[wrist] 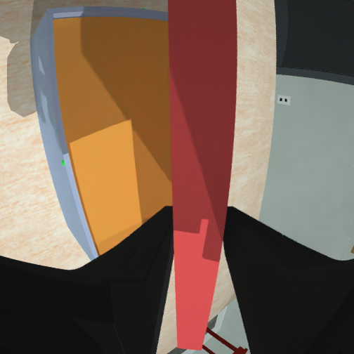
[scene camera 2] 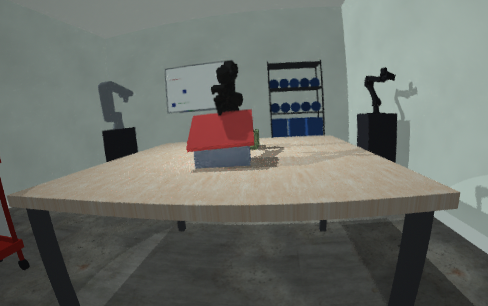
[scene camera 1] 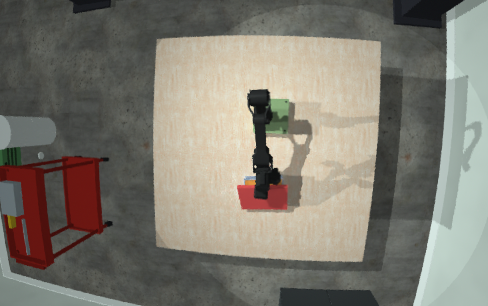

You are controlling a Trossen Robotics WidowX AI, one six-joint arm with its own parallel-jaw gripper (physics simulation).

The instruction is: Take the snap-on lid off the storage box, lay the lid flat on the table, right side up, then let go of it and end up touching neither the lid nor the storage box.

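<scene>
The red lid (scene camera 1: 247, 201) (scene camera 2: 215, 132) (wrist: 202, 125) is held tilted steeply, its upper edge between the fingers and its broad face toward scene camera 2. The blue-grey storage box (scene camera 1: 248, 178) (scene camera 2: 222, 158) (wrist: 44, 107) stands upright on the table (scene camera 1: 200, 90) (scene camera 2: 150, 182), partly uncovered, and its orange inside shows in the wrist view. The lid's lower edge hangs in front of the box's upper part in scene camera 2; whether they touch cannot be told. My gripper (scene camera 1: 261, 194) (scene camera 2: 220, 112) (wrist: 198, 215) is shut on the lid's edge, above the box, and hides part of the box.
A green plate (scene camera 1: 282, 107) (scene camera 2: 256, 139) is on the table at the arm's base end, behind the box as seen by scene camera 2. A red cart (scene camera 1: 37, 215) stands on the floor beyond the table's left edge in scene camera 1.
</scene>
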